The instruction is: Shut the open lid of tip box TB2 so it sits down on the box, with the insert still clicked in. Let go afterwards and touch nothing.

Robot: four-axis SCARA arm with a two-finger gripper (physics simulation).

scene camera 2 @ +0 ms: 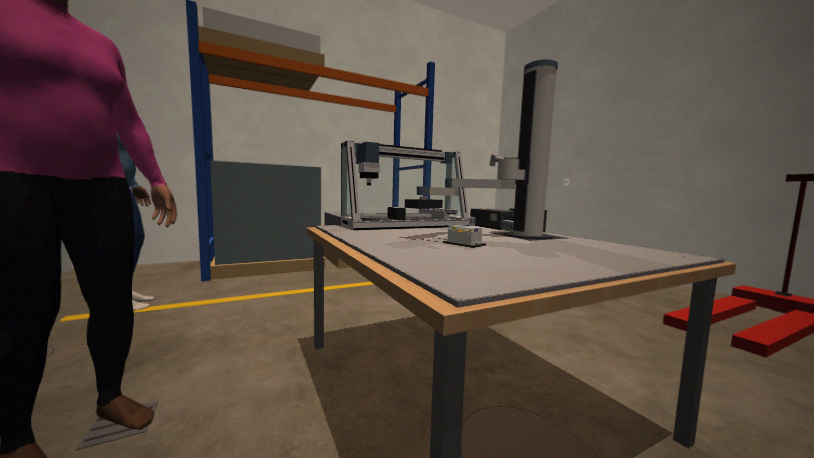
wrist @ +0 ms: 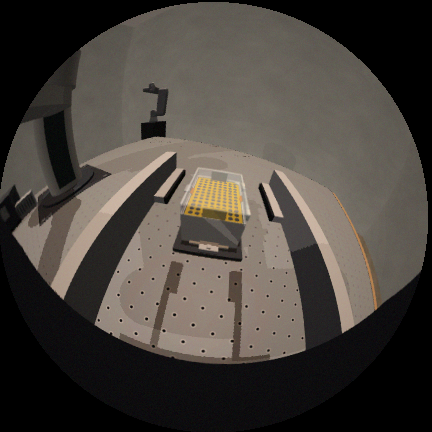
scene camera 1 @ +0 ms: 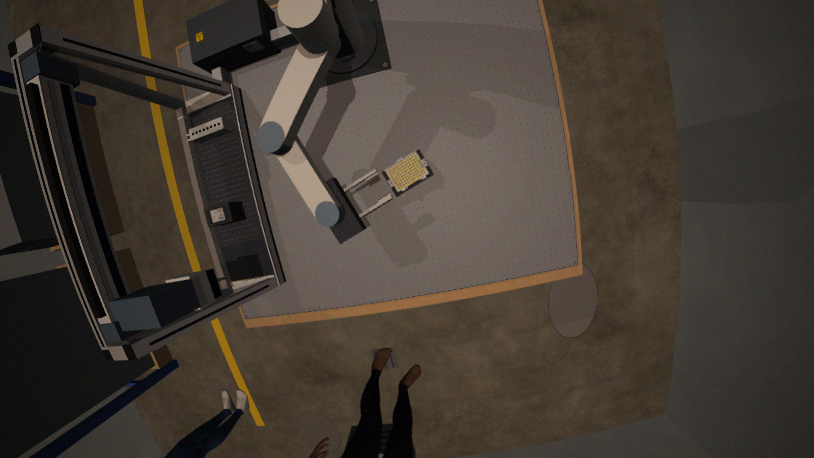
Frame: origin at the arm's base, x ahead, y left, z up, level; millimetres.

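Seen in the pictures: gripper, fingertip midpoint: (scene camera 2: 451,212) (wrist: 223,168) (scene camera 1: 384,183); arm's base at its link origin: (scene camera 2: 527,237) (wrist: 67,188) (scene camera 1: 345,42).
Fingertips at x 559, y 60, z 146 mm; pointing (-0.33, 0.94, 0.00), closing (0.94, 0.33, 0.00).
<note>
Offsets run from my fingertips to a thing's top centre. "spot": to the spot under its first point. Level surfaces: height alone.
Tip box TB2 {dx -27, dy +72, dz -56 mm} (scene camera 2: 465,236) (wrist: 205,229) is grey and stands upright on a dark base on the table. Its clear lid {spot: dx -36, dy +105, dz -56 mm} (wrist: 220,175) lies level over the top in the wrist view; no raised lid shows. The yellow insert with rows of holes {spot: dx -24, dy +76, dz -76 mm} (scene camera 1: 408,172) (wrist: 216,197) shows through the lid and looks level; whether its clips are engaged is too small to tell. My gripper (scene camera 1: 384,184) (wrist: 223,168) is shut to its narrowest, with its two long fingers still apart and nothing between them. The fingertips are beside the box's near end in scene camera 1, apart from it.
The perforated table top {dz -133 mm} (scene camera 1: 489,205) (scene camera 2: 512,279) bears the arm's column (scene camera 2: 535,148). A gantry frame {spot: dx -103, dy -510, dz -105 mm} (scene camera 1: 256,187) (scene camera 2: 407,223) stands at its left edge, holding a white strip {spot: dx -351, dy -622, dz -40 mm} (scene camera 1: 206,129) and a small block {spot: dx -30, dy -626, dz -14 mm} (scene camera 1: 219,214). A black control box {spot: dx -643, dy -444, dz -19 mm} (scene camera 1: 227,34) is near the column. Two people stand nearby.
</note>
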